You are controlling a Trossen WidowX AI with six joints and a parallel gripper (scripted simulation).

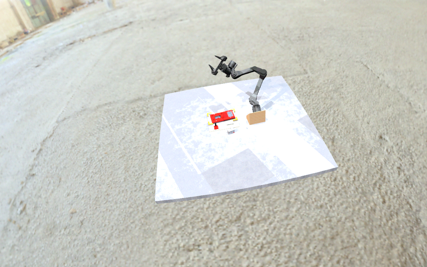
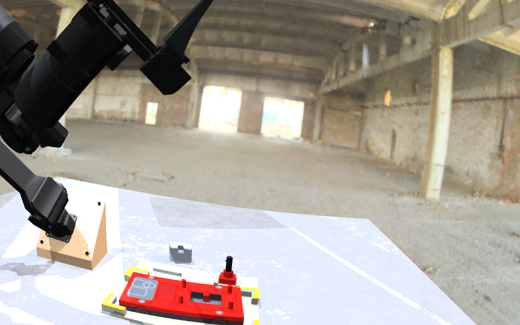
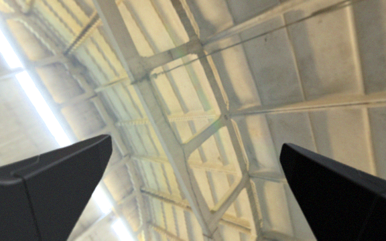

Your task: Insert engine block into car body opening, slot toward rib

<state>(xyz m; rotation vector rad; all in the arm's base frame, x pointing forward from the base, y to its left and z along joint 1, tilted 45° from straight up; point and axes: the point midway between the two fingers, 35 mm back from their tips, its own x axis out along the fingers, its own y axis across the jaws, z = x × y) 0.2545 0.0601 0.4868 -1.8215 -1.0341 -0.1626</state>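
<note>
Now: gripper tip 40 mm past the engine block, 410 mm to the right of it and 440 mm above it. The rest, counted from my gripper tip: cream base plate (10 mm ahead, 230 mm to the left, 450 mm below).
</note>
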